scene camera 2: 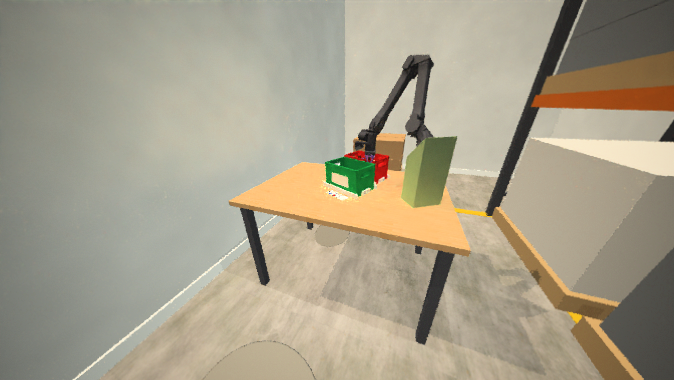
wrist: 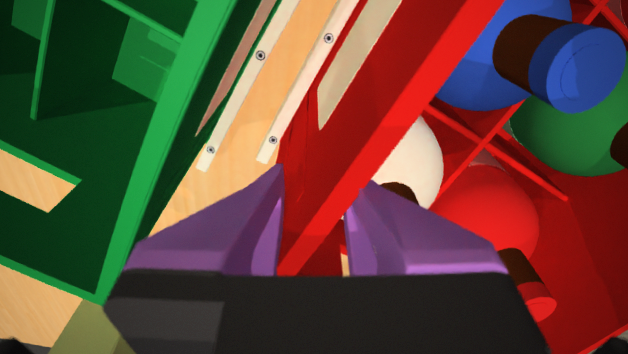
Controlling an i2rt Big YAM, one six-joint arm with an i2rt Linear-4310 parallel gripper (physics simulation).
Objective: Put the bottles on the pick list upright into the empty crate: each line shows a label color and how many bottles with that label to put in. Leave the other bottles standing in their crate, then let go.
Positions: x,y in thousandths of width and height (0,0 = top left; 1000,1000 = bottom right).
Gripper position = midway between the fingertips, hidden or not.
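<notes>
White bottle (wrist: 660,482), red bottle (wrist: 773,564), blue bottle (wrist: 905,185). Gripper (wrist: 499,499).
</notes>
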